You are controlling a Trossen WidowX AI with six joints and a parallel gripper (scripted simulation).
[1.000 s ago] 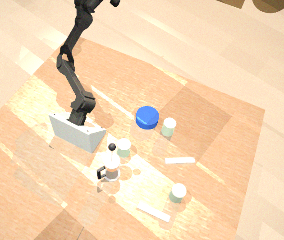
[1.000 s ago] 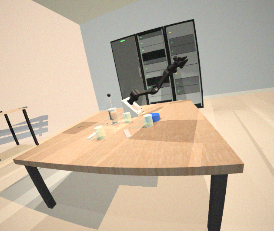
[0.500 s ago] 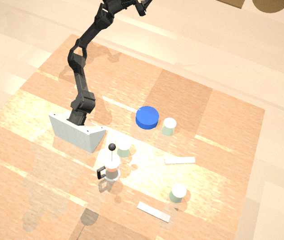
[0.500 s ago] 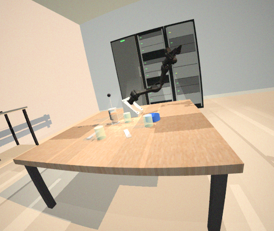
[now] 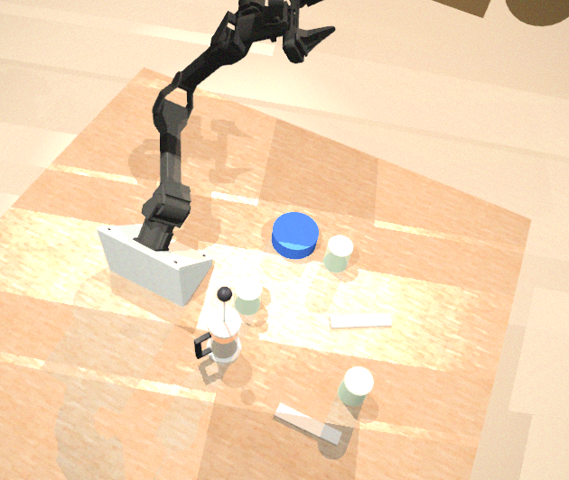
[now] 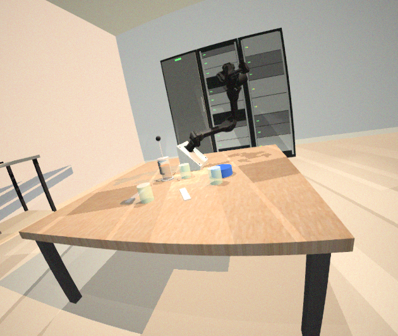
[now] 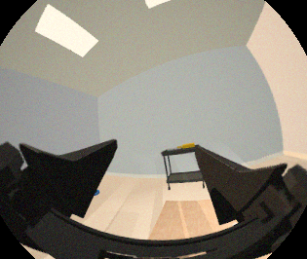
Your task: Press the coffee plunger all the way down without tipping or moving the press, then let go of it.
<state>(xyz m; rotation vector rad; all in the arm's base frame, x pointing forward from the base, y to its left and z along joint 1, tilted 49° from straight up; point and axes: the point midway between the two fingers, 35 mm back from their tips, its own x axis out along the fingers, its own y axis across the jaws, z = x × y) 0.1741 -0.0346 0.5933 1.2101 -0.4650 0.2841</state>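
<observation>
My gripper tip is 70 mm short of the coffee press, 520 mm to the left of it and 450 mm above it.
</observation>
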